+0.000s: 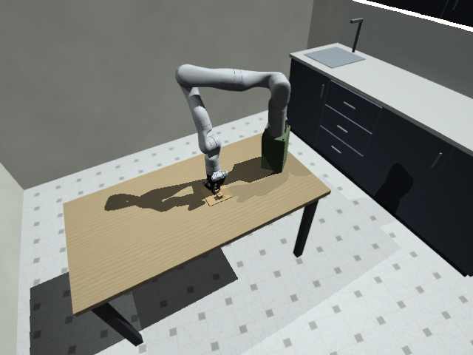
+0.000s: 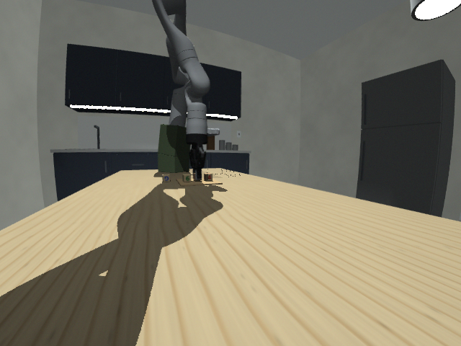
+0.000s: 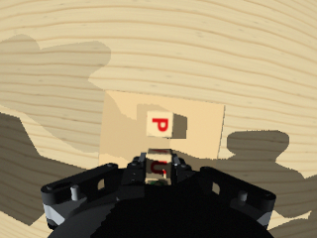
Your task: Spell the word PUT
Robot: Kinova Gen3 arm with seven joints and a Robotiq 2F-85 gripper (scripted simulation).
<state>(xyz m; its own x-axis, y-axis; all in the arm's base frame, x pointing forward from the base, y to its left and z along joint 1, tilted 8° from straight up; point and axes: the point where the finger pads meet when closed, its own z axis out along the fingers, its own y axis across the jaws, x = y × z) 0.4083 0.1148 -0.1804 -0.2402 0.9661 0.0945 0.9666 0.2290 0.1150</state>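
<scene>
My hand is 3 cm above the mat.
</scene>
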